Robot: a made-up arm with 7 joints. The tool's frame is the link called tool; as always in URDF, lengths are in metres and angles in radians. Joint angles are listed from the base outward. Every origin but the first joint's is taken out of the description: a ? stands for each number. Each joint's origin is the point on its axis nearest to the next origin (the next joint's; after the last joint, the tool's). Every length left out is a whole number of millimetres.
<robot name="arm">
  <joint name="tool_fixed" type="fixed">
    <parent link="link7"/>
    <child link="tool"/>
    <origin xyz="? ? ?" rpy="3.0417 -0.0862 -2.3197"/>
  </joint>
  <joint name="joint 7" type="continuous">
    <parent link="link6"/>
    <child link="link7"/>
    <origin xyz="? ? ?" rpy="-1.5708 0 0"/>
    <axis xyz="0 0 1"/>
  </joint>
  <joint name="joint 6" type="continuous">
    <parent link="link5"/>
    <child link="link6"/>
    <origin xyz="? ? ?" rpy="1.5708 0 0"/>
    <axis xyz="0 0 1"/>
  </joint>
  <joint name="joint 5" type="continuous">
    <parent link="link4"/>
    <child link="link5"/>
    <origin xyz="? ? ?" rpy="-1.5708 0 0"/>
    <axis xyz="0 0 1"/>
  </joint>
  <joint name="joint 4" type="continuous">
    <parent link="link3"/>
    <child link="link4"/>
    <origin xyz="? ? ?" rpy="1.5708 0 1.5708"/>
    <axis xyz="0 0 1"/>
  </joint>
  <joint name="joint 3" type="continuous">
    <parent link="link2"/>
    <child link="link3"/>
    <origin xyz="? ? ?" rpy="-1.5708 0 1.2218"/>
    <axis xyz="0 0 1"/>
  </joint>
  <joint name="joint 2" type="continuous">
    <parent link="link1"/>
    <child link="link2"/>
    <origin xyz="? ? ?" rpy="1.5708 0 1.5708"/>
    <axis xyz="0 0 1"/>
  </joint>
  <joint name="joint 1" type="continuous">
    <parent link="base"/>
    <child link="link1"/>
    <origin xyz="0.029 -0.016 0.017" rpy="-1.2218 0 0"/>
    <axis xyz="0 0 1"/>
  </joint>
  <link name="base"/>
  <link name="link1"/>
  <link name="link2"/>
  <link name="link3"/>
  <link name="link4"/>
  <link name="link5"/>
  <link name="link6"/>
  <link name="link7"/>
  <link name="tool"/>
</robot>
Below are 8 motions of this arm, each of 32 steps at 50 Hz.
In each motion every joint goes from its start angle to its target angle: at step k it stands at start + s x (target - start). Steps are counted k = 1, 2, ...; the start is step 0. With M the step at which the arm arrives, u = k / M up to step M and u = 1 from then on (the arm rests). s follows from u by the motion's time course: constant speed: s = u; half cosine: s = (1 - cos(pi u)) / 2; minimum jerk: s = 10 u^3 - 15 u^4 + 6 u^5.
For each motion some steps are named. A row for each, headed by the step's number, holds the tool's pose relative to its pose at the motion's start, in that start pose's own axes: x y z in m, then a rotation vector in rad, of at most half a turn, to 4 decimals.
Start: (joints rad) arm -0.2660 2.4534 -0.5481 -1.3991 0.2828 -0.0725 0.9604
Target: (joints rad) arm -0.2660 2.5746 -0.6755 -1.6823 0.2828 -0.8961 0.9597
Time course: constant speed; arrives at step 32
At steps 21, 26, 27, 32:
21: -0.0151 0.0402 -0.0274 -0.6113 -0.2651 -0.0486
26: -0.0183 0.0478 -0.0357 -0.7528 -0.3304 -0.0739
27: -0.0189 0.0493 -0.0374 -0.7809 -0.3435 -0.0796
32: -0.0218 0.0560 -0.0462 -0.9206 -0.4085 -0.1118

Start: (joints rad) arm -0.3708 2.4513 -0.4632 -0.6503 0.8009 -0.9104 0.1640
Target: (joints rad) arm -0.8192 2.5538 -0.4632 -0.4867 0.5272 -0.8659 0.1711
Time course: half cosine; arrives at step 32
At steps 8, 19, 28, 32:
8: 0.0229 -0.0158 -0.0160 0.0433 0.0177 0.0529
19: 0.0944 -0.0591 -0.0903 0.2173 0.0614 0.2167
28: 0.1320 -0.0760 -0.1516 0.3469 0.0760 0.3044
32: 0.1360 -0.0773 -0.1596 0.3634 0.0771 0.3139

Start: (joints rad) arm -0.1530 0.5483 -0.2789 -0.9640 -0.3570 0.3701 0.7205
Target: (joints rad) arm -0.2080 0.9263 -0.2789 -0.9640 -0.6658 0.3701 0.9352
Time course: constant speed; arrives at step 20
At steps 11, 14, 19, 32:
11: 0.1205 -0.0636 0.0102 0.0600 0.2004 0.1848
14: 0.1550 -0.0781 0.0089 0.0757 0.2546 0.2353
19: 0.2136 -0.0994 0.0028 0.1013 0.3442 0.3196
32: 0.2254 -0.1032 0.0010 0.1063 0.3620 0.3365

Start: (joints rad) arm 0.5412 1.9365 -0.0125 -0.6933 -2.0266 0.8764 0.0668
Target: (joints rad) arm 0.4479 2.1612 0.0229 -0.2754 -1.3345 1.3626 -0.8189
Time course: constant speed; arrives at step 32
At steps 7, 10, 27, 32:
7: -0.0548 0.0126 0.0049 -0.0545 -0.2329 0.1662
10: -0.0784 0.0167 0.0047 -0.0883 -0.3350 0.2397
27: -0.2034 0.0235 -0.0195 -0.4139 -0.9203 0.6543
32: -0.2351 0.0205 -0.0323 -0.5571 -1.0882 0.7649

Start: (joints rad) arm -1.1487 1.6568 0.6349 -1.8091 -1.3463 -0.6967 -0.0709
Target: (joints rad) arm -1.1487 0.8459 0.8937 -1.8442 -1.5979 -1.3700 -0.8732
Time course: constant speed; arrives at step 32
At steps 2, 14, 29, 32:
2: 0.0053 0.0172 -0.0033 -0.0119 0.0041 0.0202
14: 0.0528 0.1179 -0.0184 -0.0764 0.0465 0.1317
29: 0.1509 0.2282 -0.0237 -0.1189 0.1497 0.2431
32: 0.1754 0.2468 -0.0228 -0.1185 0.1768 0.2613

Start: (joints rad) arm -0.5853 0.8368 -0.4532 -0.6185 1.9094 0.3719 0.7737
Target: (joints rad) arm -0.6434 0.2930 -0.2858 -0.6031 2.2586 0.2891 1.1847
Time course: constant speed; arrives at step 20
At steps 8, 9, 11, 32:
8: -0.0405 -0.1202 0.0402 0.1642 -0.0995 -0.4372
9: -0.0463 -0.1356 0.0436 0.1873 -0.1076 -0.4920
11: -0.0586 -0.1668 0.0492 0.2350 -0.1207 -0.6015
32: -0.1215 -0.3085 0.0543 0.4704 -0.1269 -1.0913

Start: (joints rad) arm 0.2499 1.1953 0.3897 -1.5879 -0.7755 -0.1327 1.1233
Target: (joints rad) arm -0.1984 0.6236 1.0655 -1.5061 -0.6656 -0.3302 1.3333
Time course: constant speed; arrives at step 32
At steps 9, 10, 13, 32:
9: 0.0171 -0.0112 -0.0033 0.0704 0.2845 -0.2071
10: 0.0179 -0.0125 -0.0046 0.0774 0.3157 -0.2305
13: 0.0189 -0.0163 -0.0093 0.0976 0.4088 -0.3009
32: -0.0340 -0.0227 -0.0514 0.2069 0.9721 -0.7538

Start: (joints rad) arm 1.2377 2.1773 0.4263 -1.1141 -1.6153 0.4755 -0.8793
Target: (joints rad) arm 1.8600 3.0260 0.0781 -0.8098 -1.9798 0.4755 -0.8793
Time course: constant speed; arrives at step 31
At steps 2, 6, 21, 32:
2: -0.0058 -0.0155 0.0154 0.0502 0.0219 0.0820
6: -0.0145 -0.0517 0.0452 0.1548 0.0589 0.2438
21: -0.0114 -0.2435 0.1276 0.5920 0.0989 0.8151
32: 0.0183 -0.4085 0.1356 0.9084 0.0189 1.1478

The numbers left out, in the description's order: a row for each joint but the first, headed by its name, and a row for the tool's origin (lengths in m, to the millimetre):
tool: -0.023 0.022 0
joint 7: 0.009 -0.018 0
joint 6: 0.017 0.01 0
joint 5: 0.029 -0.286 0
joint 4: -0.005 -0.062 0
joint 3: 0.382 -0.15 0
joint 2: -0.021 -0.012 0

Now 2 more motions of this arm.
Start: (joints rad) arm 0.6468 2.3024 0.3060 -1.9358 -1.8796 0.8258 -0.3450
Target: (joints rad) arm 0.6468 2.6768 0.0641 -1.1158 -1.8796 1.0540 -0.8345
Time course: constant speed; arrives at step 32
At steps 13, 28, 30, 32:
13: -0.0540 0.0734 0.0002 -0.1383 0.0416 0.4600
28: -0.1538 0.1191 0.0091 -0.2142 0.0838 1.0557
30: -0.1693 0.1212 0.0118 -0.2174 0.0874 1.1393
32: -0.1852 0.1223 0.0149 -0.2190 0.0902 1.2237

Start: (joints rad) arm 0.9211 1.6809 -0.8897 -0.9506 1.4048 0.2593 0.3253
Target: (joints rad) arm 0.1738 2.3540 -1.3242 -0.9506 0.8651 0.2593 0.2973
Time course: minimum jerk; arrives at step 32
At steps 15, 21, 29, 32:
15: 0.1800 0.0326 -0.0998 -0.0097 0.3566 0.2738
21: 0.2806 -0.0082 -0.2112 0.0965 0.6120 0.3885
29: 0.3181 -0.0657 -0.2887 0.2116 0.7483 0.4186
32: 0.3189 -0.0680 -0.2912 0.2159 0.7522 0.4189

